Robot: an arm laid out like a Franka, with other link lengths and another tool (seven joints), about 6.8 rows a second.
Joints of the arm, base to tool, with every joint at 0 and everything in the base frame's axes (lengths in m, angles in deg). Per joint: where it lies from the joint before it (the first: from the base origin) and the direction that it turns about. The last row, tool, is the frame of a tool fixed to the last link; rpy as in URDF.
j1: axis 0 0 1 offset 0 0 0.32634
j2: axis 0 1 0 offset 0 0 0
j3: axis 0 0 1 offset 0 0 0.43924
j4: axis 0 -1 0 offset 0.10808 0 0
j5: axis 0 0 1 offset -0.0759 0 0.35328
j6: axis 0 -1 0 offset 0 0 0
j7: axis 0 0 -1 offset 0.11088 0 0
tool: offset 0.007 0.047 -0.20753 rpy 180 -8.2 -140.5
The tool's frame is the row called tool.
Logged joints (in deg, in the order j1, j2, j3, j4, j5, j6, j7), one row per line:
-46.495, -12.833, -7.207, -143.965, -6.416, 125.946, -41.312
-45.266, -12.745, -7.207, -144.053, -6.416, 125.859, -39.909
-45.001, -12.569, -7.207, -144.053, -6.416, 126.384, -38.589
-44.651, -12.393, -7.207, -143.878, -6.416, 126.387, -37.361
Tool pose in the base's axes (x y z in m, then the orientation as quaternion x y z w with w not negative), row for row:
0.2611, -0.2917, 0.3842, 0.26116, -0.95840, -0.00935, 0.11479
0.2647, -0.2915, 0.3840, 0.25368, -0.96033, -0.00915, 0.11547
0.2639, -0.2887, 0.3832, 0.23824, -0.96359, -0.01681, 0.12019
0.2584, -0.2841, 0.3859, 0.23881, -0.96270, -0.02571, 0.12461
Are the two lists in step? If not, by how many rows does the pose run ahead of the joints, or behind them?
The pose runs 2 rows ahead of the joints: the pose in row i belongs to the joints in row i + 2.
